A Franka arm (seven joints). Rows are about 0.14 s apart.
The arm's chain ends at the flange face. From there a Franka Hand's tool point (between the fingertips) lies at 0.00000 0.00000 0.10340 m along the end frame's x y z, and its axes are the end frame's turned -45 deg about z.
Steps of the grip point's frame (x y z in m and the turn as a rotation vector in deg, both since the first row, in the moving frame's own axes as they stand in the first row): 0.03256 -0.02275 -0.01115 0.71 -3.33 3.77; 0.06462 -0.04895 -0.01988 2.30 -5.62 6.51; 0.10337 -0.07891 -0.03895 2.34 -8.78 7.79
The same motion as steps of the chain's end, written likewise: 0.01220 -0.04228 -0.01097 -1.85 -2.86 3.77; 0.02139 -0.08395 -0.01930 -2.35 -5.60 6.51; 0.03194 -0.13609 -0.03765 -4.55 -7.86 7.79
